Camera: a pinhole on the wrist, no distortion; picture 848 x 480 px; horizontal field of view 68.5 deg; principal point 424.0 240.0 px. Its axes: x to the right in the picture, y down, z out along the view. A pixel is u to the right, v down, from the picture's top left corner.
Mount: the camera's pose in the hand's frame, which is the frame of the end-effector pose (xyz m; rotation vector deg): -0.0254 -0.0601 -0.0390 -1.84 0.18 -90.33
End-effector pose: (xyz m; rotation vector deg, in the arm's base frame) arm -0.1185 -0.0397 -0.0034 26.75 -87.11 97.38
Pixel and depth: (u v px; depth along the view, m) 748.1 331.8 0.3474
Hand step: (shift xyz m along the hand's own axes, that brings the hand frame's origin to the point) 0.0326 -0.2348 0.3105
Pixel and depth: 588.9 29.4 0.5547
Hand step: -0.2013 -0.1956 0.5224
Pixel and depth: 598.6 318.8 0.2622
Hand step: 0.0132 -0.1290 0.2237
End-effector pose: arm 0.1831 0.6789 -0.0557 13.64 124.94 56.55
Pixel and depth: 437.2 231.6 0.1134
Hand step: -0.0244 -0.0604 0.0744
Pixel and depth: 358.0 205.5 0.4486
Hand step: -0.0399 -0.0042 0.4091
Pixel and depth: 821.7 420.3 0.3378
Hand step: 0.0787 -0.2702 0.3005
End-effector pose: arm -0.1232 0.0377 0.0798 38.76 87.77 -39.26
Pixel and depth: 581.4 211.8 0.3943
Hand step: -0.0350 -0.1524 0.3574
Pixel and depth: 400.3 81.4 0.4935
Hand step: -0.1399 -0.0315 0.4568
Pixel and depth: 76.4 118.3 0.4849
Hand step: -0.1077 0.2200 0.4428
